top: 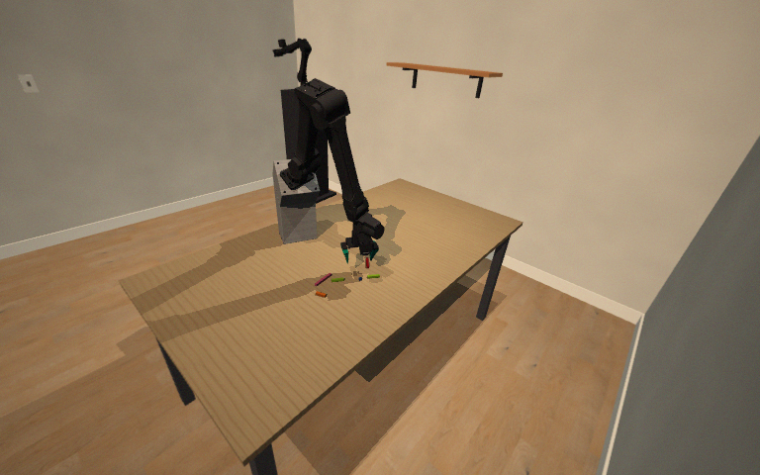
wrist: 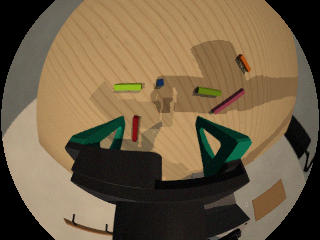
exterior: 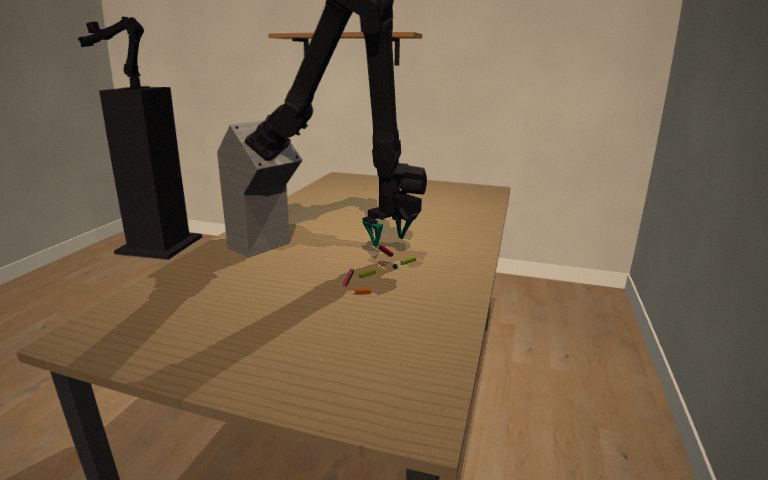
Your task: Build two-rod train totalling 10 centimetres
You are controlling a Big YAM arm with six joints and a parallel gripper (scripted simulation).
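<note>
The blue rod is 20 mm ahead of my hand, 20 mm to the right of it and 70 mm below it. The rest, counted from my hand: pink rod (90 mm behind, 120 mm to the right, 70 mm below); orange rod (30 mm behind, 190 mm to the right, 70 mm below); red rod (20 mm behind, 90 mm to the left, 70 mm below).
</note>
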